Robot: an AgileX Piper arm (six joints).
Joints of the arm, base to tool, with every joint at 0 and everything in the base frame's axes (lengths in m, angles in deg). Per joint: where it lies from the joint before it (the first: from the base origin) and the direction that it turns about. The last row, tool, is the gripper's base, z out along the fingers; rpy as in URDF.
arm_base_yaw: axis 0 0 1 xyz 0.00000 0.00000 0.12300
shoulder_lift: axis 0 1 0 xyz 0.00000 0.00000 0.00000
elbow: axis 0 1 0 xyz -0.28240 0.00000 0.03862
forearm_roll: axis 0.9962 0 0.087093 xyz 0.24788 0.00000 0.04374
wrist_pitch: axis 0 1 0 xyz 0.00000 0.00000 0.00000
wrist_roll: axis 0.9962 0 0.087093 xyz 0.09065 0.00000 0.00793
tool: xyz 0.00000 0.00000 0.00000 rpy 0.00 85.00 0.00
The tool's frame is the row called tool.
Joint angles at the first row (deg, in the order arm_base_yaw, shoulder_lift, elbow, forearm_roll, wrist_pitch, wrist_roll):
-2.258 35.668 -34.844 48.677 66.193 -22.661
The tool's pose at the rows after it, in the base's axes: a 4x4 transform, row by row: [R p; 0 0 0 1], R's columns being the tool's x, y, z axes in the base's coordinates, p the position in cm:
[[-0.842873 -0.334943 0.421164 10.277], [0.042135 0.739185 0.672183 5.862], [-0.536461 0.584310 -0.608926 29.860], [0 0 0 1]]
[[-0.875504 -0.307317 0.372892 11.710], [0.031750 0.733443 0.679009 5.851], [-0.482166 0.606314 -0.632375 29.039], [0 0 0 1]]
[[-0.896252 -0.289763 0.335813 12.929], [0.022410 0.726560 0.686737 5.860], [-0.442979 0.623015 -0.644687 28.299], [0 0 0 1]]
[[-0.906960 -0.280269 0.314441 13.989], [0.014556 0.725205 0.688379 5.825], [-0.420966 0.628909 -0.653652 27.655], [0 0 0 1]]
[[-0.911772 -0.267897 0.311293 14.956], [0.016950 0.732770 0.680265 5.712], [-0.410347 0.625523 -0.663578 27.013], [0 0 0 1]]
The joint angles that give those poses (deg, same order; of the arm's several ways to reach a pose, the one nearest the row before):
-2.261 41.285 -34.845 48.975 65.828 -24.508
-2.255 45.991 -34.844 49.514 65.695 -25.962
-2.256 50.012 -34.869 50.318 65.341 -27.733
-2.258 53.329 -34.975 50.869 64.515 -29.577
-2.258 56.044 -34.974 51.070 62.818 -30.999

